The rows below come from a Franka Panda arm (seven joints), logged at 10 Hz.
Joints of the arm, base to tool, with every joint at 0 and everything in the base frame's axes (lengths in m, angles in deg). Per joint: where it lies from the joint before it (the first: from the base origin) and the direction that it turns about. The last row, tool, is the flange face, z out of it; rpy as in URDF.
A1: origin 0.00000 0.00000 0.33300 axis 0 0 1
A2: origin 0.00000 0.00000 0.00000 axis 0 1 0
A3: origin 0.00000 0.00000 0.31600 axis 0 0 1
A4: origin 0.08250 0.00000 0.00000 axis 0 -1 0
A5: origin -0.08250 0.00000 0.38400 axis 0 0 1
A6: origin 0.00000 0.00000 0.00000 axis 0 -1 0
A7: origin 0.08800 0.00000 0.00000 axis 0 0 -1
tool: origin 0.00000 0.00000 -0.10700 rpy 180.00 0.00 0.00
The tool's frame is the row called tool.
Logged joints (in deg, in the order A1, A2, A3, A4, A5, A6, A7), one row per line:
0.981 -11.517 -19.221 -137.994 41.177 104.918 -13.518
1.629 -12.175 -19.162 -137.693 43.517 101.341 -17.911
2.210 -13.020 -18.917 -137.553 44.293 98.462 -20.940
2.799 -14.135 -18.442 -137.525 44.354 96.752 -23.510
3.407 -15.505 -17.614 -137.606 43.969 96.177 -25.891
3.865 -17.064 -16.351 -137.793 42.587 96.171 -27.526
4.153 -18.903 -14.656 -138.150 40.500 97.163 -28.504
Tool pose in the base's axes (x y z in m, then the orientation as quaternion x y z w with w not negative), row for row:
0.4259 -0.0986 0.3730 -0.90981 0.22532 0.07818 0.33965
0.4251 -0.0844 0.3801 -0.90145 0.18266 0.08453 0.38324
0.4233 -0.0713 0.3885 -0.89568 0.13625 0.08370 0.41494
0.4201 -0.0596 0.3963 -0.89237 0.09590 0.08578 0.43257
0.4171 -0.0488 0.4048 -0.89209 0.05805 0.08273 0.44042
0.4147 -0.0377 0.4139 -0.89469 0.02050 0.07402 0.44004
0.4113 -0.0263 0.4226 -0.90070 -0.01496 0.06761 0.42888
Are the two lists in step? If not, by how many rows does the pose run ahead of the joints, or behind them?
The pose runs 1 row behind the joints: the pose in row i belongs to the joints in row i - 1.
